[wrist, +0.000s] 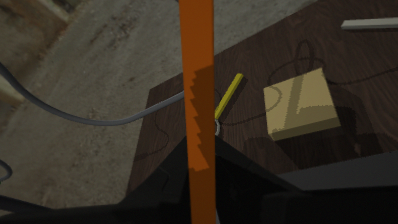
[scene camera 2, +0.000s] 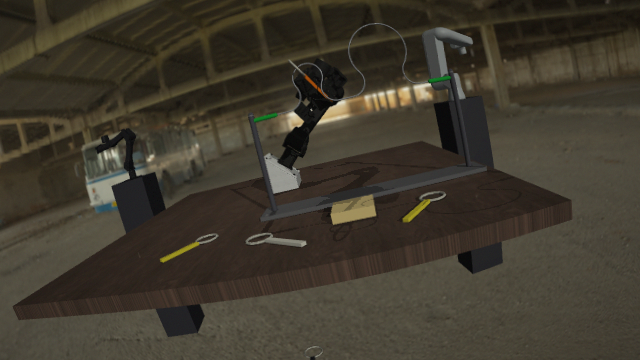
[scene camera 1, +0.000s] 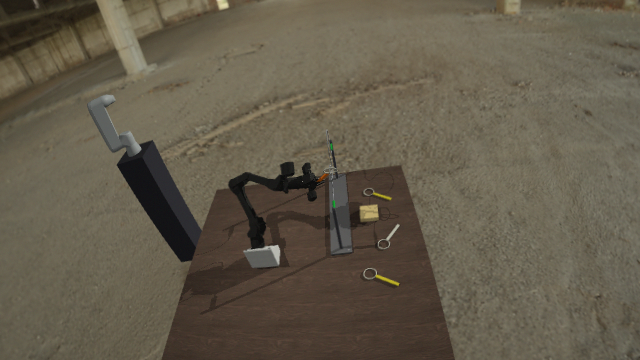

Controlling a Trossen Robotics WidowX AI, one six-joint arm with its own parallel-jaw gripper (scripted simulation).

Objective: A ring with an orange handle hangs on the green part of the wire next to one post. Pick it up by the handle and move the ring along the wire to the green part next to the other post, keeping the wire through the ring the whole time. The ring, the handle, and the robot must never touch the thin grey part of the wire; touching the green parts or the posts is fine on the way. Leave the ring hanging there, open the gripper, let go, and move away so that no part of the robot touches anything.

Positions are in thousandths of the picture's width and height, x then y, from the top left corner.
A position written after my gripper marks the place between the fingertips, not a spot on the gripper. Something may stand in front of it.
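Observation:
From scene camera 2 I can see my gripper (scene camera 2: 520,282) and a tan block (scene camera 2: 562,579). There's a grey base (scene camera 1: 532,632) as well. In the wrist view you'd get the tan block (wrist: 758,471) again, along with my gripper (wrist: 504,641).

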